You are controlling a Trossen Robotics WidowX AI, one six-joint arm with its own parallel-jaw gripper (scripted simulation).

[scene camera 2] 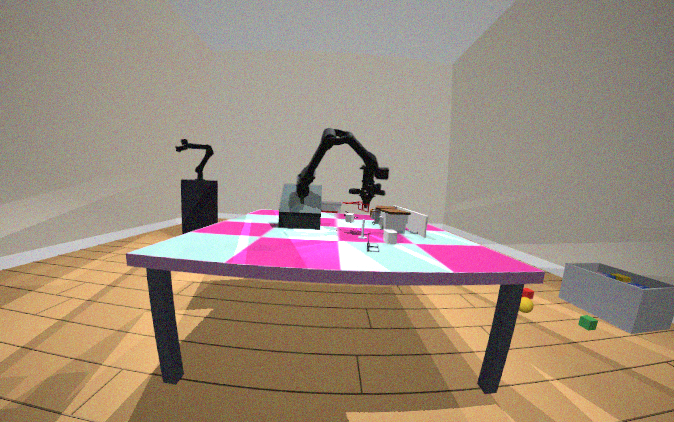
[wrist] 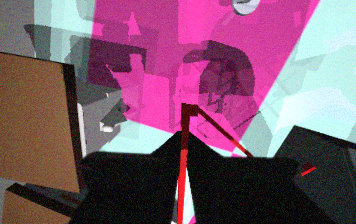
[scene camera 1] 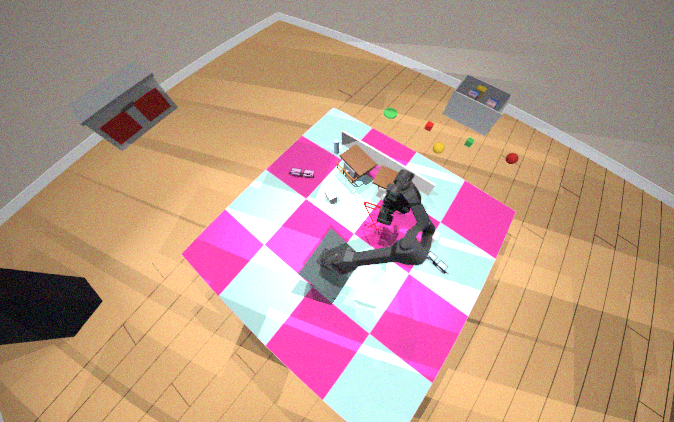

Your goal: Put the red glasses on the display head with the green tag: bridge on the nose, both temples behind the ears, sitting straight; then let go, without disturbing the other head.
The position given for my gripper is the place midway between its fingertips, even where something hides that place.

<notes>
I see my gripper [wrist: 183, 135] and a grey panel [scene camera 1: 424, 185].
</notes>
